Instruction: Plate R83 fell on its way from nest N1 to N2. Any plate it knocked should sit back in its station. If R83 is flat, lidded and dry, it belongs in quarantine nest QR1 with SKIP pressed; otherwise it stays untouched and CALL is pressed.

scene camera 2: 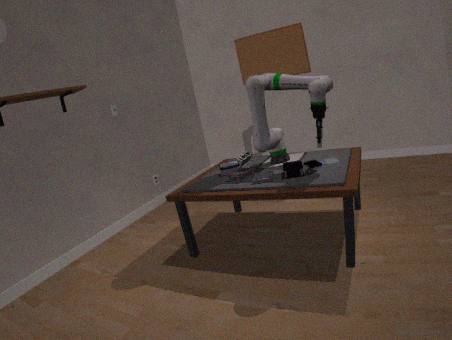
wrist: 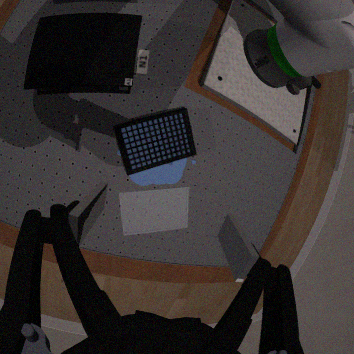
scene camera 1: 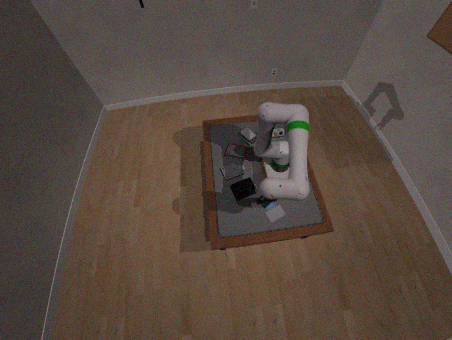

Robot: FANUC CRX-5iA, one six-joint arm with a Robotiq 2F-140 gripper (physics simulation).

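Places are measured from the arm's base along level axes (x right, y ahead, z up), in centimetres.
Pixels of known places: gripper, fingertip midpoint: [scene camera 2: 320, 142] [wrist: 165, 211]; arm's base at its link origin: [scene camera 2: 280, 160] [wrist: 267, 58] [scene camera 1: 279, 164].
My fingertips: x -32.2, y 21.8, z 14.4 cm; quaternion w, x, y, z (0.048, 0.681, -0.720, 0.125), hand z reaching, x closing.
Ahead of a thing's pixels: the offset from my fingertips to its top centre. "*": to the spot under its first point.
A black well plate @(dy -0.6, dx +6.7, dz -12.9 cm) [wrist: 155, 141] [scene camera 1: 266, 202] [scene camera 2: 313, 163] lies off the nests with its blue-filled wells uncovered; its label is unreadable. A blue puddle @(dy +0.4, dx +1.5, dz -14.2 cm) [wrist: 159, 173] [scene camera 1: 271, 205] spreads from under it. A pale clear lid @(dy -2.8, dx -5.9, dz -13.6 cm) [wrist: 155, 211] [scene camera 1: 275, 213] [scene camera 2: 332, 161] lies apart, beyond the puddle. Black plates @(* dy +13.2, dx +17.3, dz -8.7 cm) [wrist: 85, 52] [scene camera 1: 243, 189] [scene camera 2: 293, 169] stand stacked beside the N1 label @(* dy +4.7, dx +19.6, dz -14.1 cm) [wrist: 142, 61]; the lower one shows slightly offset. My gripper [wrist: 165, 211] [scene camera 2: 319, 143] is open and empty, high above the lid side of the table; the arm hides it in scene camera 1.
A red-outlined nest @(* dy +18.1, dx +56.2, dz -10.6 cm) [scene camera 1: 226, 150] and a pale-outlined nest @(dy +18.1, dx +37.0, dz -11.5 cm) [scene camera 1: 232, 178] lie beyond the stack. A grey-white device @(dy -4.6, dx +66.7, dz -7.4 cm) [scene camera 1: 248, 135] and a button box @(dy -26.2, dx +62.7, dz -6.0 cm) [scene camera 1: 278, 132] [scene camera 2: 245, 158] stand at the far end. The arm's base sits on a pale mounting plate [wrist: 235, 75].
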